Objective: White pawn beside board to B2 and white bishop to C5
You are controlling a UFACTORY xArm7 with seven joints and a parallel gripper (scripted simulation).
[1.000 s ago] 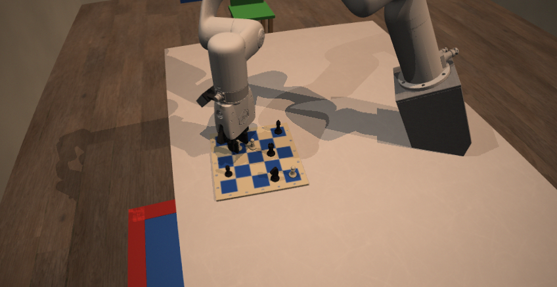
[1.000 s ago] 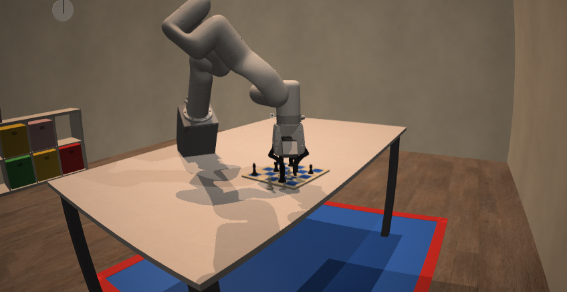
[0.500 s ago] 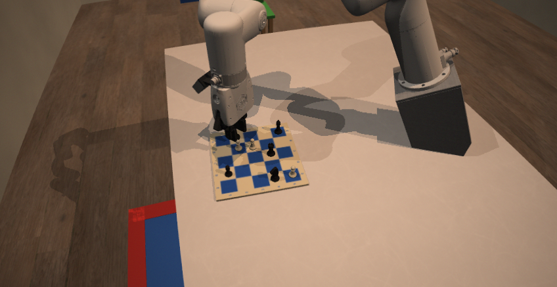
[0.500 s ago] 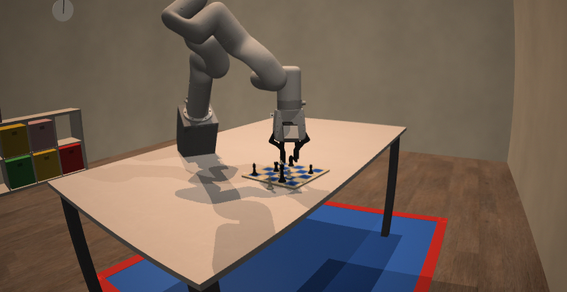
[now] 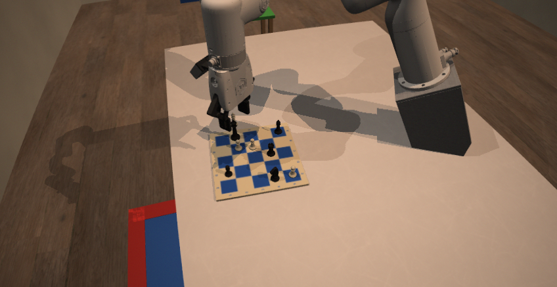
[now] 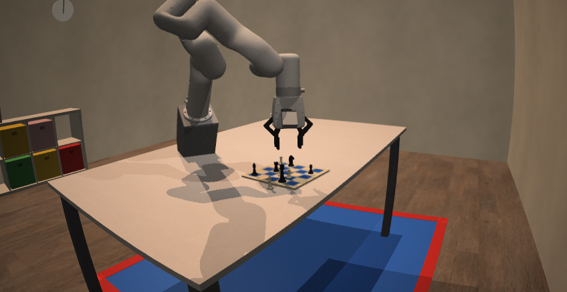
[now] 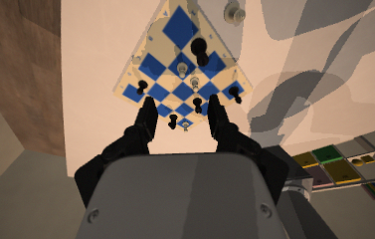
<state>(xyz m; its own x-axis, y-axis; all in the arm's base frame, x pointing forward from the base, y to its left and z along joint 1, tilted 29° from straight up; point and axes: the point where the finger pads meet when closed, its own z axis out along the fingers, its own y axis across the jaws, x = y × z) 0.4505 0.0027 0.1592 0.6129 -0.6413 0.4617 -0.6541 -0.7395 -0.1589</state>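
The white bishop is 100 mm to the right of my hand and 100 mm below it. The rest, counted from my hand: black pawn 100 mm below, 80 mm to the left, 40 mm ahead; then chessboard 120 mm below, 40 mm to the left, 40 mm behind; then tall black piece 80 mm below, 40 mm to the right.
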